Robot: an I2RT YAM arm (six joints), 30 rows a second.
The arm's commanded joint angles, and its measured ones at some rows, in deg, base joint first. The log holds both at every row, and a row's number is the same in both.
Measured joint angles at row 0:
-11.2, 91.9, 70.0, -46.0, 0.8, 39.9
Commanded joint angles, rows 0 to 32:
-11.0, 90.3, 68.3, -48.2, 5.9, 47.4
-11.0, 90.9, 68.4, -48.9, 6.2, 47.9
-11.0, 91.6, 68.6, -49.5, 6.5, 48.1
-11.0, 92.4, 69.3, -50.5, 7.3, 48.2
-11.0, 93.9, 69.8, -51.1, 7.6, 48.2
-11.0, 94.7, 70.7, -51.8, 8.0, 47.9
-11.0, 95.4, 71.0, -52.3, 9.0, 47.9
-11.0, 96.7, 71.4, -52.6, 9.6, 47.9
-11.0, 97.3, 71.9, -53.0, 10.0, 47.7
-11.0, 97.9, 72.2, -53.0, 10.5, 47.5
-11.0, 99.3, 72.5, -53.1, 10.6, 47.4
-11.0, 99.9, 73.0, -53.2, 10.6, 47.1
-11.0, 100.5, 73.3, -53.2, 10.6, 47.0
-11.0, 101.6, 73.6, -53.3, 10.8, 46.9
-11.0, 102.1, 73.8, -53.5, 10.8, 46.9
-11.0, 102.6, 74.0, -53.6, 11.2, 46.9
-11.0, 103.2, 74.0, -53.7, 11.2, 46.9
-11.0, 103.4, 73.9, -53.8, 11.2, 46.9
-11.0, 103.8, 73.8, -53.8, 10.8, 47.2
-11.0, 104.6, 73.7, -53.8, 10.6, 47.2
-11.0, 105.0, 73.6, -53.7, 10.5, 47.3
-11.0, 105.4, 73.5, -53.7, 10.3, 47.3
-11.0, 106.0, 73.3, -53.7, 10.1, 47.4
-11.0, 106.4, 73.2, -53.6, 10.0, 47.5
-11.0, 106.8, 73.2, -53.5, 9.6, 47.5
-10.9, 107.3, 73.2, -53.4, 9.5, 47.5
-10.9, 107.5, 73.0, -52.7, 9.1, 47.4
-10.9, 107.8, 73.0, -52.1, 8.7, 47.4
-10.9, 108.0, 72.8, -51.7, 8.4, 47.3
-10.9, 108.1, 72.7, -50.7, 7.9, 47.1
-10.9, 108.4, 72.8, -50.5, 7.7, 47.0
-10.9, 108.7, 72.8, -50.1, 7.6, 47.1
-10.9, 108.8, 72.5, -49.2, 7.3, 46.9
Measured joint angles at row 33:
-11.1, 107.8, 71.7, -52.6, 8.2, 46.5
